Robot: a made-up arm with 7 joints. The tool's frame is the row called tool. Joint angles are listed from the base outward.
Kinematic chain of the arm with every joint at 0, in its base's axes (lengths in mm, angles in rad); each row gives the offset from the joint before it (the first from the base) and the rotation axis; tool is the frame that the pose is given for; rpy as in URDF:
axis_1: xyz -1 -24 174 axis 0 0.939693 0.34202
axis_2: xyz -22 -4 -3 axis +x
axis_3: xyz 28 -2 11 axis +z
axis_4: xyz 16 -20 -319 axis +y
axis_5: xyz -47 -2 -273 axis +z
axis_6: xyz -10 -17 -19 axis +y
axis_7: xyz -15 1 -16 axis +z
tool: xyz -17 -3 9 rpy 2.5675 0.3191 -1.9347
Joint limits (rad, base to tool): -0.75..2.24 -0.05..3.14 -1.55..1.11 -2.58..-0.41 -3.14..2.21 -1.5..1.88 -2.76..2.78
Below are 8 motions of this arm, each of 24 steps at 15 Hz.
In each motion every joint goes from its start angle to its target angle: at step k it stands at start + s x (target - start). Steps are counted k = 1, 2, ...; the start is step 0. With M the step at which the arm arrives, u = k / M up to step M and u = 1 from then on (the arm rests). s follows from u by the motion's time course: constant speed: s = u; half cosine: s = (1 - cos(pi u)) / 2; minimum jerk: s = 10 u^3 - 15 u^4 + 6 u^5.
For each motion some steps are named. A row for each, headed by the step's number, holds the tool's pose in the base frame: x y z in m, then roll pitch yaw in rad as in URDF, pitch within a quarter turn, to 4 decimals.
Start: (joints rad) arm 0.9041 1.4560 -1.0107 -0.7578 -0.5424 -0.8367 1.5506
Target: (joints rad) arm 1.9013 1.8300 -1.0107 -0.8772 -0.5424 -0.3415 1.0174
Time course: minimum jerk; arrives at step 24
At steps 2, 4, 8, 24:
2: -0.2902 0.4927 0.0410 2.0250 -0.0949 -2.0257
4: -0.2951 0.4928 0.0530 1.9978 -0.1025 -2.0420
8: -0.3147 0.4925 0.1213 1.8472 -0.1732 -2.1334
24: -0.2521 0.4893 0.3625 1.3245 -0.9493 -2.3178

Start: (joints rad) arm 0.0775 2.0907 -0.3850 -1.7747 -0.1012 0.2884 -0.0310
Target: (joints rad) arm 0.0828 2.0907 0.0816 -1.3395 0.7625 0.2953 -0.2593
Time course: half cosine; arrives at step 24
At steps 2, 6, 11, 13, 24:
2: 0.2788 0.3514 0.1868 1.1895 0.5570 1.6838
6: 0.2847 0.3578 0.2059 1.1081 0.6161 1.6947
11: 0.2934 0.3693 0.2488 0.9054 0.7707 1.6699
13: 0.2953 0.3733 0.2683 0.7962 0.8472 1.6280
24: 0.2929 0.3829 0.3315 0.2414 1.0804 1.2388

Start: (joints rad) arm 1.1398 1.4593 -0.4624 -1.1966 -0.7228 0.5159 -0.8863
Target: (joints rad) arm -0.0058 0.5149 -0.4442 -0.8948 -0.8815 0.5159 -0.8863
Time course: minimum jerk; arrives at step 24
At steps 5, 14, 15, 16, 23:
5: -0.1907 0.4426 -0.0455 2.4790 -0.6521 1.5931
14: -0.0103 0.3154 -0.2837 1.8633 -0.2452 1.9876
15: 0.0268 0.2901 -0.3034 1.8184 -0.1755 1.9925
16: 0.0625 0.2647 -0.3182 1.7801 -0.1109 1.9899
23: 0.1821 0.1701 -0.3411 1.6662 0.0946 1.9376

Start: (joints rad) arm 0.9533 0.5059 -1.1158 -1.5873 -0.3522 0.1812 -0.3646
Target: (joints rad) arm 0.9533 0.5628 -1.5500 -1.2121 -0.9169 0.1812 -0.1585
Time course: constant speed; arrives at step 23
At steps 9, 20, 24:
9: -0.3482 -0.1044 -0.2204 -3.0276 0.3248 3.0092
20: -0.4155 -0.0723 -0.1912 -2.9418 0.3225 2.6955
24: -0.4312 -0.0610 -0.1824 -2.9109 0.3333 2.6122

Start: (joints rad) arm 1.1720 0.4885 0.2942 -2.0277 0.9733 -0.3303 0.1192
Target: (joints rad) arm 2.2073 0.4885 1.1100 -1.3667 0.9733 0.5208 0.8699
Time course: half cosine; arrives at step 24
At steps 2, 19, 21, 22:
2: -0.0796 0.1612 -0.1670 -2.3307 0.1712 -0.7334
19: -0.4185 0.2254 0.2564 -2.1943 0.8544 0.8695
21: -0.4180 0.2178 0.3022 -2.0808 0.8120 1.0459
22: -0.4169 0.2151 0.3170 -2.0474 0.7938 1.0983

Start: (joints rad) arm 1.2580 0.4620 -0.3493 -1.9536 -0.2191 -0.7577 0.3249
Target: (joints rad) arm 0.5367 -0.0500 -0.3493 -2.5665 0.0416 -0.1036 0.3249
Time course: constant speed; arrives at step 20
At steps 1, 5, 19, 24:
1: -0.1461 -0.0223 -0.2328 -2.2249 0.2537 -1.6051
5: -0.0495 -0.0499 -0.2258 -2.0639 0.1843 -1.4791
19: 0.1663 -0.1253 -0.0438 -1.6242 -0.3080 -1.3863
24: 0.1716 -0.1285 -0.0261 -1.5923 -0.3464 -1.4035

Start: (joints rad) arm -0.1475 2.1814 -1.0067 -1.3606 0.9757 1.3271 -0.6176
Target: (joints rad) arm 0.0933 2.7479 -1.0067 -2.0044 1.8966 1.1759 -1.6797
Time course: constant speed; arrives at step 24
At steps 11, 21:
11: 0.1229 0.3931 0.2557 1.5638 -0.2557 -2.9202
21: 0.1208 0.3310 0.2675 2.0495 -0.5181 3.1096

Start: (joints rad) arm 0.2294 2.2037 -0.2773 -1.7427 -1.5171 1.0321 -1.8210
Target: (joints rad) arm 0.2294 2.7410 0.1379 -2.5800 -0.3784 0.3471 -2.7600
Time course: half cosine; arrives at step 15
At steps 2, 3, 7, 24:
2: 0.2946 0.2786 0.2244 -1.9151 -0.5067 -1.7906
3: 0.2991 0.2628 0.2289 -1.9409 -0.5054 -1.7651
7: 0.3079 0.1547 0.2402 -2.2373 -0.4228 -1.6057
24: 0.2421 0.0199 0.2027 -2.9041 -0.0426 -1.6603

